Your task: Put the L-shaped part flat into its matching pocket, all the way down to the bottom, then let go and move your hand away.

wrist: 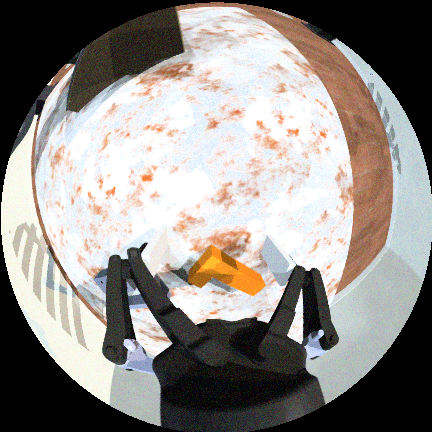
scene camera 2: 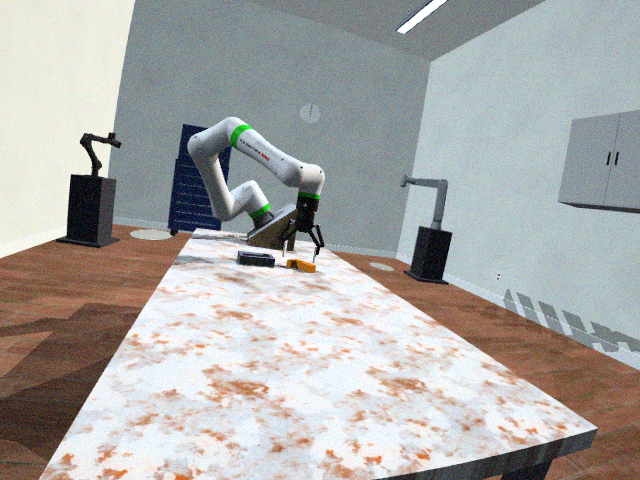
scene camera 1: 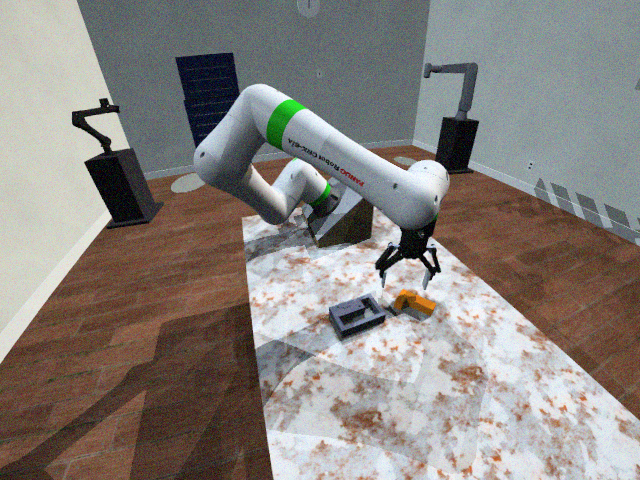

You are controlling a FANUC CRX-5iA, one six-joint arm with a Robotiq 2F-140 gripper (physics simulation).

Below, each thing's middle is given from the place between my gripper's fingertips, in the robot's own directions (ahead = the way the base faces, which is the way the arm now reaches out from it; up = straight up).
The orange L-shaped part (wrist: 213, 262) is 70 mm ahead of my hand and 10 mm below it.
